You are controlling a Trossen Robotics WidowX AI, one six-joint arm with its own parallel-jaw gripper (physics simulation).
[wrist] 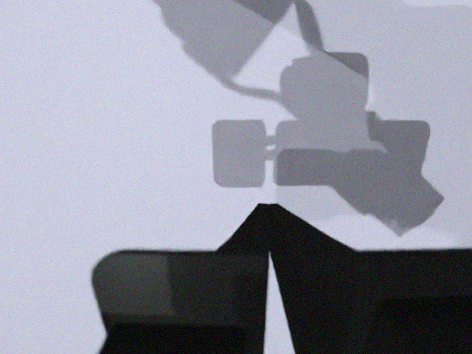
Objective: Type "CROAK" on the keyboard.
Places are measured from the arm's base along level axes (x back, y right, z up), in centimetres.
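Pixels of known places: gripper, between the fingertips: [267,213].
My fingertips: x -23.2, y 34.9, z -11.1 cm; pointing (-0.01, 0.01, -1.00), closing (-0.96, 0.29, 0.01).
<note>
Behind a point stands the place of what it marks.
My gripper [267,213] {x -23.2, y 34.9, z -11.1 cm} is shut, with its two black fingertips meeting at a point and no object between them. It hangs over a pale, whitish surface. The keyboard does not show in the wrist view, so where the gripper is relative to it cannot be told. How far the fingertips are above the surface is hard to tell.
The pale surface [100,125] {x -11.3, y 28.8, z -22.6 cm} stretches around and ahead of the fingers. Overlapping grey shadows [325,100] {x -30.2, y 32.6, z -22.6 cm} of the arm and gripper lie on it, from the top middle to the right, ahead of the fingertips.
</note>
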